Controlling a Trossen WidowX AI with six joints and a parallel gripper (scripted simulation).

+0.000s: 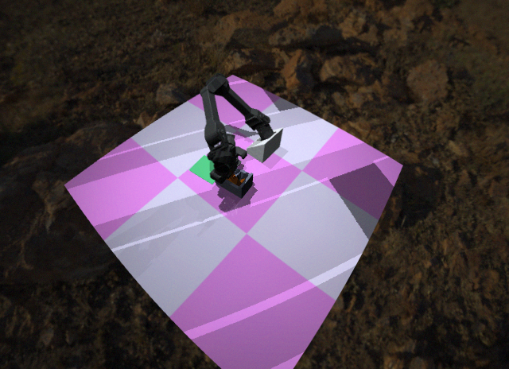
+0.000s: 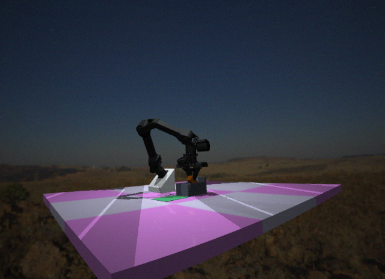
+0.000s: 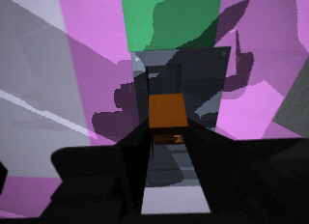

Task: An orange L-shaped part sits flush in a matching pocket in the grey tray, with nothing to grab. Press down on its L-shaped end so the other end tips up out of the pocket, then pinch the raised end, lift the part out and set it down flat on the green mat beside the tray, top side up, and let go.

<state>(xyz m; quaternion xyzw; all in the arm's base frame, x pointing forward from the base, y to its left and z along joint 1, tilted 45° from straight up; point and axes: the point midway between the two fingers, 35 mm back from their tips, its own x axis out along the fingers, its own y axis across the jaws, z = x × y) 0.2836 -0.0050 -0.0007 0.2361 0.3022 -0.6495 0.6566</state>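
My gripper tip is 150 mm to the left of the green mat and 90 mm above it. Also, from my gripper tip: orange L-shaped part (20 mm behind, 30 mm to the left, 30 mm below).
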